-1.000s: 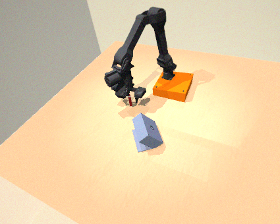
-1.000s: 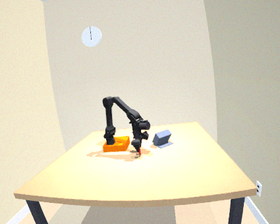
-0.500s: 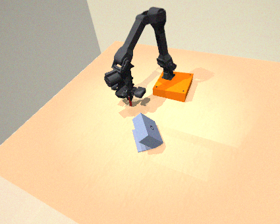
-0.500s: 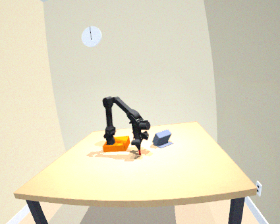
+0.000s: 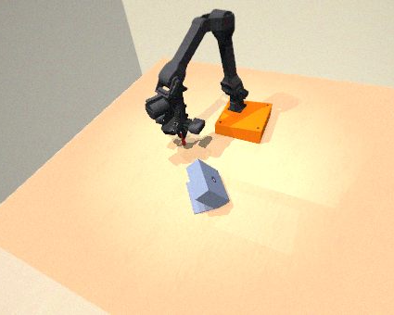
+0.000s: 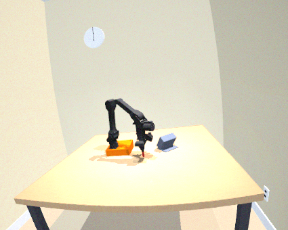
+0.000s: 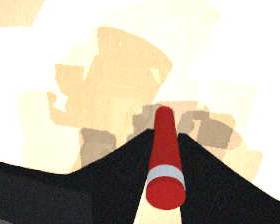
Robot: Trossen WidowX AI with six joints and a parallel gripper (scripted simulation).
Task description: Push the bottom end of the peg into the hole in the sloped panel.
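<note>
My gripper tip is now 200 mm to the right of the sloped panel and 140 mm short of it. The rest, counted from my gripper tip: red peg (20 mm above).
</note>
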